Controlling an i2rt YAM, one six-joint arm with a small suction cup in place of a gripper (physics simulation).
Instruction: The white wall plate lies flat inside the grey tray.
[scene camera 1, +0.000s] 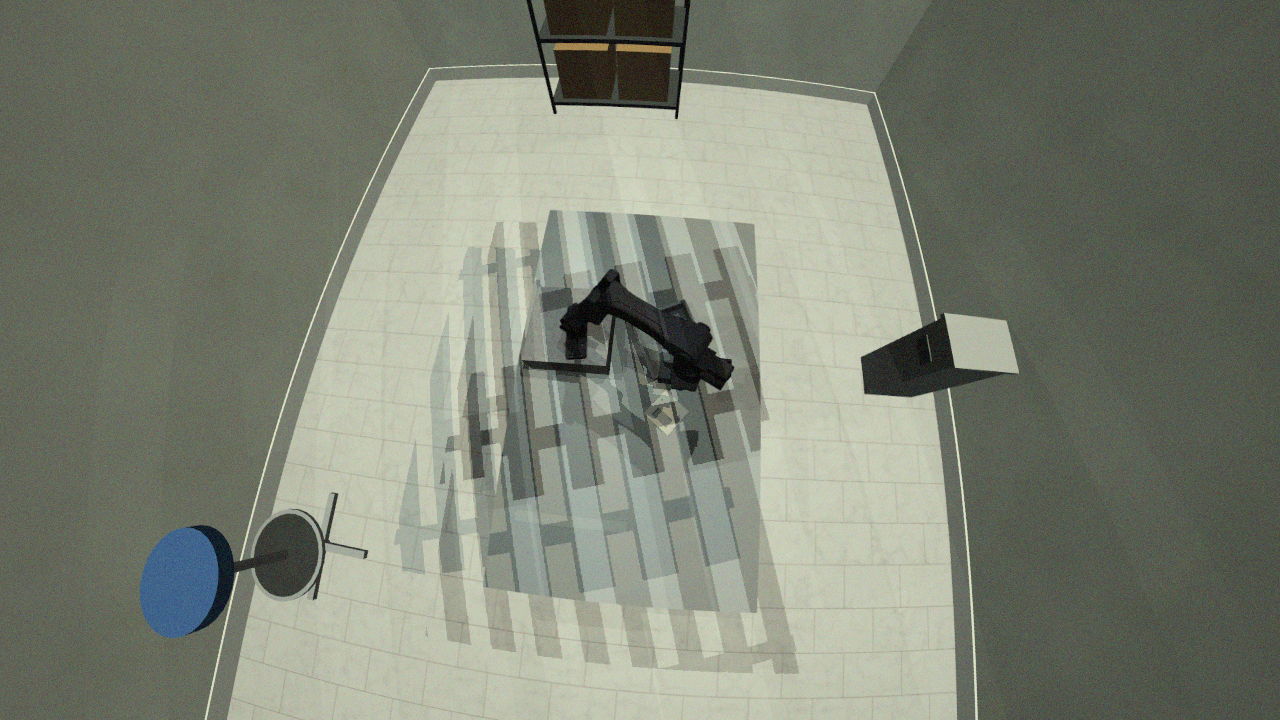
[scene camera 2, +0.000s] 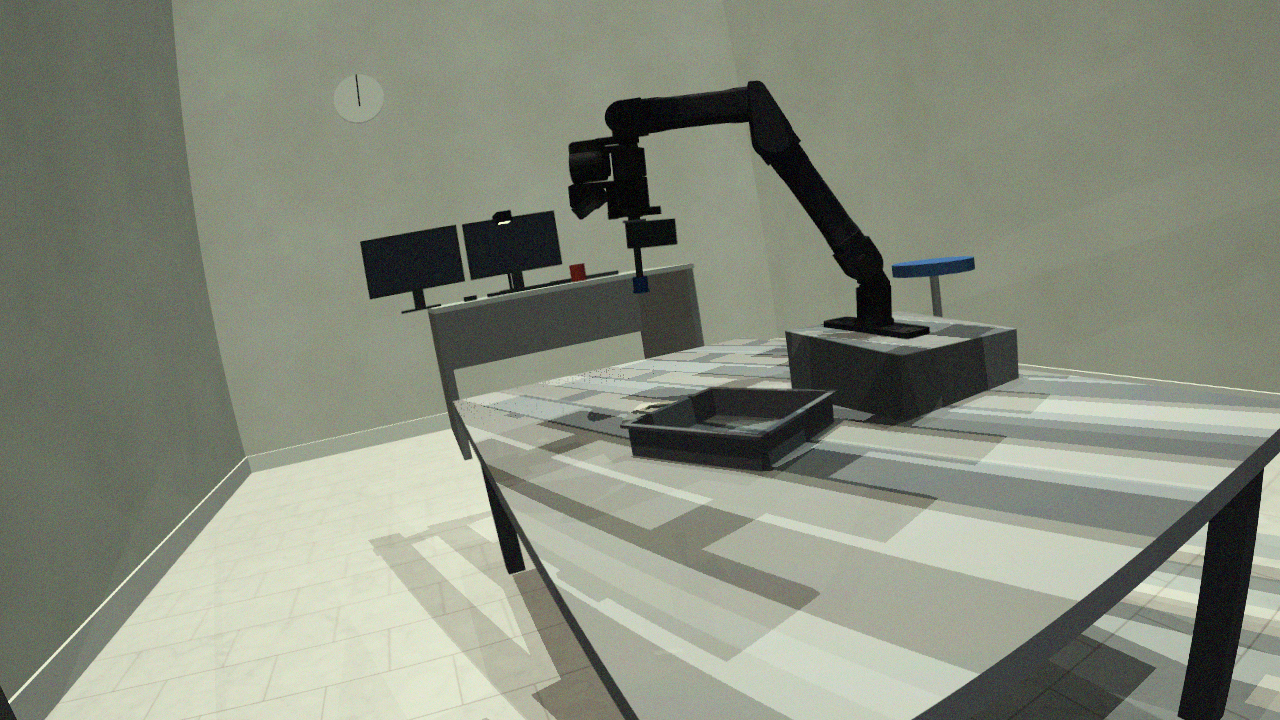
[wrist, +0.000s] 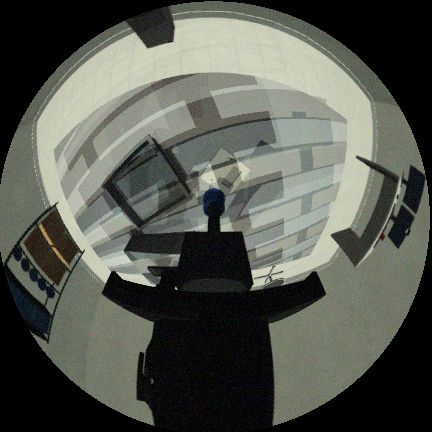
Labels:
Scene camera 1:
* my suction cup: 669, 373
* grey tray: 653, 352, on the table
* white wall plate: 665, 402, on the table
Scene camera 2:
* my suction cup: 640, 284
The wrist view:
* my suction cup: 213, 194
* grey tray: 144, 185

